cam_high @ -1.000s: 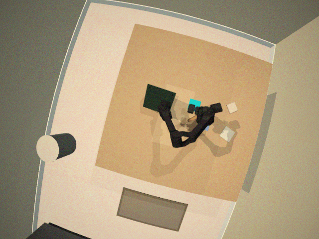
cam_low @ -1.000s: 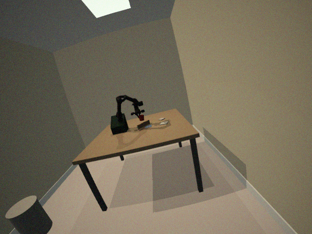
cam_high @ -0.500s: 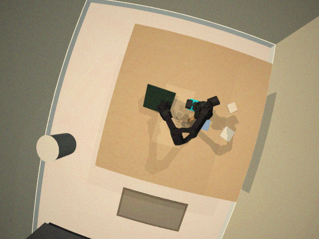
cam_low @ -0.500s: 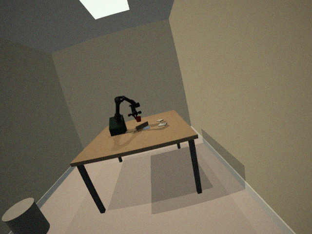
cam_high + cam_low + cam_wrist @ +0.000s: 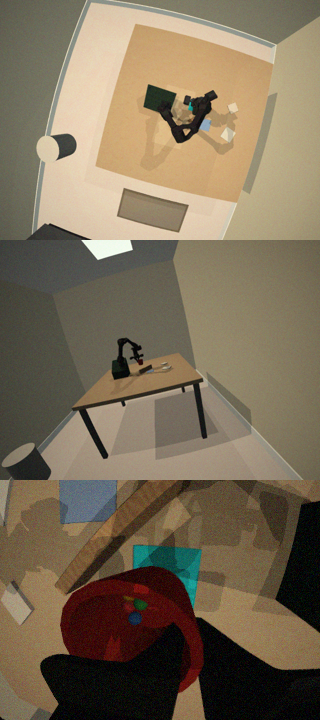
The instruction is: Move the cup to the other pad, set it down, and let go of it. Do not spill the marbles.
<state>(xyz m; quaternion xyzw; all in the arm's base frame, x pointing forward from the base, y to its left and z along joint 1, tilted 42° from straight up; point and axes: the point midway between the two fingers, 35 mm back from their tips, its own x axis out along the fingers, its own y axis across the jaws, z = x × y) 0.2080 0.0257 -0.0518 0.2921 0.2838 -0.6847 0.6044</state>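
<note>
Right now the cyan pad is 2 cm ahead of my gripper tip and 13 cm below it. Also, from my gripper tip: pale blue pad: 14 cm ahead, 13 cm to the right, 13 cm below; wooden bar: 8 cm ahead, 6 cm to the right, 11 cm below; red cup: 3 cm ahead.
</note>
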